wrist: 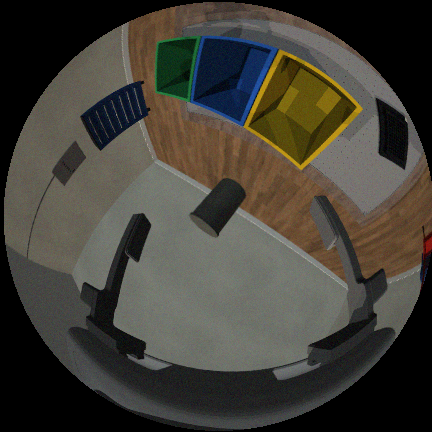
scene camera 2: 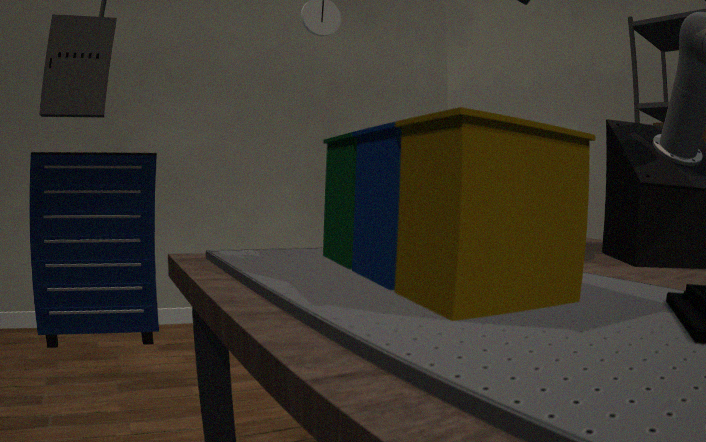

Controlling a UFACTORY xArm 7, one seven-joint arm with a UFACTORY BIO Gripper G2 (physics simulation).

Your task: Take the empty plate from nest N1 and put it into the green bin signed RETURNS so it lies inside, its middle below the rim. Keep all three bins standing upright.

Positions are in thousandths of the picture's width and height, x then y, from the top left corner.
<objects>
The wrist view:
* gripper: 522, 485
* blue bin: 531, 166
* yellow bin: 693, 256
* green bin: 406, 135
</objects>
